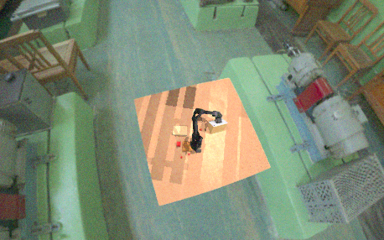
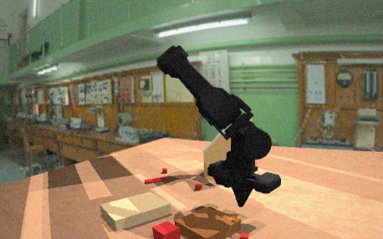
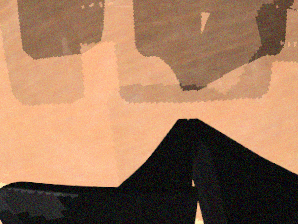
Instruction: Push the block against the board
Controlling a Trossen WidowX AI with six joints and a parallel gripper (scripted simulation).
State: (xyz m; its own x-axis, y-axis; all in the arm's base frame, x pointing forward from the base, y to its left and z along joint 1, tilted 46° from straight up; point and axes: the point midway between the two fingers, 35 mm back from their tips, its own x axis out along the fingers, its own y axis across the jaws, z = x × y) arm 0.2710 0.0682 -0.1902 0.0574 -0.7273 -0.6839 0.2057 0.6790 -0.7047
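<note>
The board lies 150 mm ahead of my gripper tip, 220 mm to the right of it and 10 mm below it. The rest, counted from my gripper tip: square block: 110 mm ahead, 20 mm to the right, 10 mm below; red cube: 200 mm ahead, 70 mm to the right; red stick: 50 mm behind, 350 mm to the right, 10 mm below.
</note>
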